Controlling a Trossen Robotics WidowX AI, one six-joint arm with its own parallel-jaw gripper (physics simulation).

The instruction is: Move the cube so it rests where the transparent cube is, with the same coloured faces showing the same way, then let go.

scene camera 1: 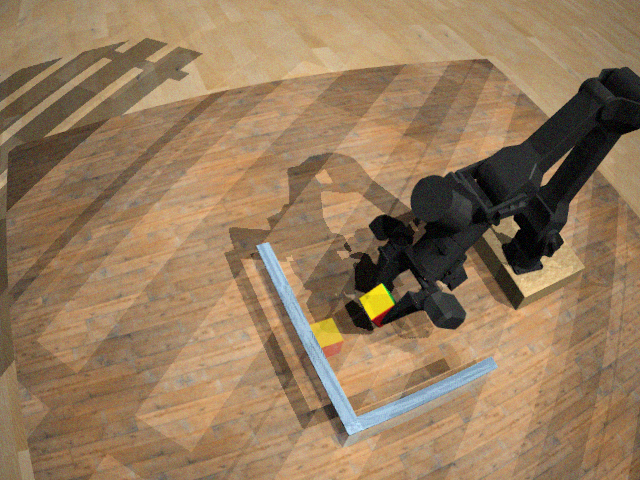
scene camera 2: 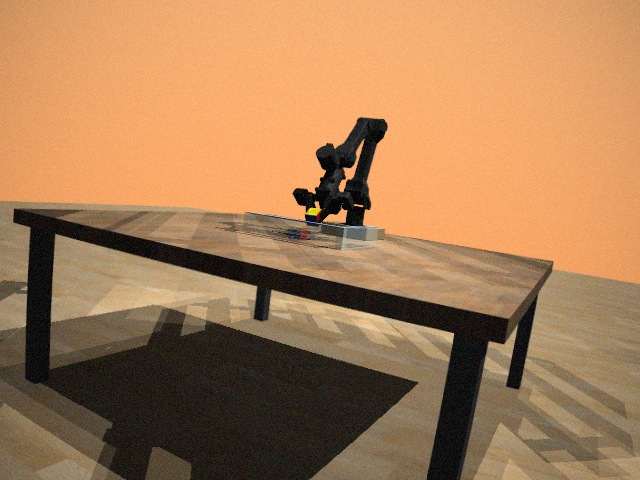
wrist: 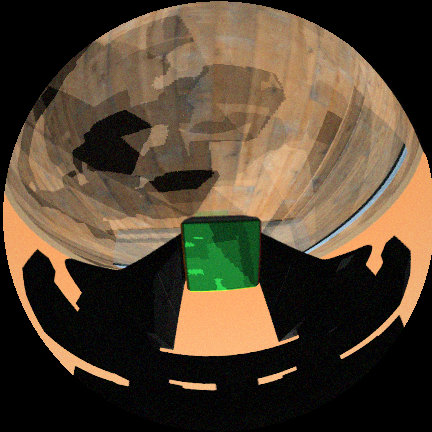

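Seen in the pictures: gripper, between the fingertips: (scene camera 1: 375, 311) (scene camera 2: 313, 220) (wrist: 218, 236); arm's base, origin of its link: (scene camera 1: 522, 257) (scene camera 2: 354, 225).
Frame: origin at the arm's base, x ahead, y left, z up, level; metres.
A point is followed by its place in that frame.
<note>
The solid cube (scene camera 1: 377, 301) @(x 0.303, y 0.053, z 0.044 m) (scene camera 2: 313, 212) @(x 0.308, y 0.056, z 0.040 m) (wrist: 222, 256) @(x 0.276, y 0.047, z 0.035 m) is held above the table. Its yellow face is up in both scene views; a red face shows in scene view 1, a blue one in scene view 2, and a green one faces the wrist camera. My gripper (scene camera 1: 375, 302) @(x 0.299, y 0.052, z 0.015 m) (scene camera 2: 314, 215) @(x 0.299, y 0.052, z 0.015 m) (wrist: 218, 236) @(x 0.299, y 0.052, z 0.015 m) is shut on the cube, with a finger on each side, and reaches out low and tilted. The transparent cube (scene camera 1: 326, 334) (scene camera 2: 303, 234) is beside the long wall, yellow on top with a red side, farther from the arm's base than the held cube. Its other faces are hidden.
A long see-through wall with a pale blue top edge (scene camera 1: 305, 330) @(x 0.403, y 0.063, z 0.018 m) runs beside the transparent cube. It meets a shorter wall (scene camera 1: 426, 392) @(x 0.271, y 0.193, z 0.019 m) at a corner. The arm's base block (scene camera 1: 550, 281) @(x -0.033, y 0.060, z 0.000 m) stands on the wooden table (scene camera 1: 155, 310) @(x 0.609, y -0.040, z -0.041 m) (scene camera 2: 413, 273) @(x 0.502, y 0.496, z -0.041 m). Arm shadows cross the table.
</note>
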